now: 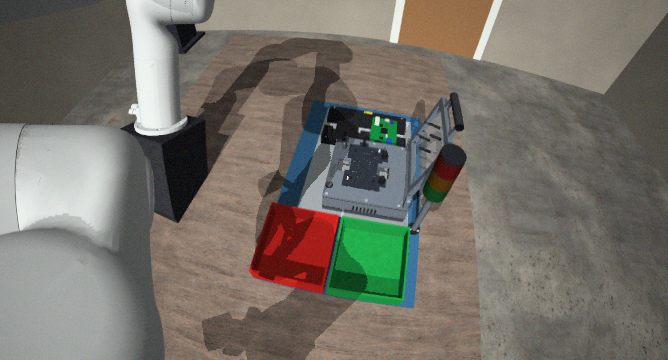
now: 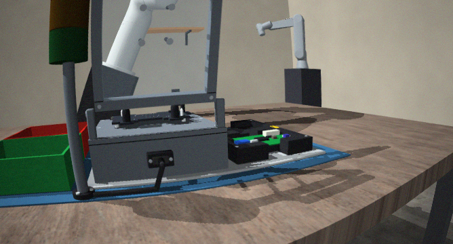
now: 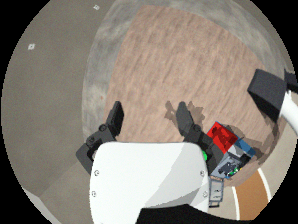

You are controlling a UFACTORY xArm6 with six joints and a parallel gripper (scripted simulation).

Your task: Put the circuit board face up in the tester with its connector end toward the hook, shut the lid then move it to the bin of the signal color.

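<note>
Right now my hand is 25 cm short of the green circuit board, 71 cm to the right of it and 25 cm above it. Round my hand: plate: 20 cm ahead, 55 cm to the left, 20 cm below; green bin: 24 cm ahead, 34 cm to the left, 26 cm below; red bin: 9 cm ahead, 35 cm to the left, 26 cm below.
</note>
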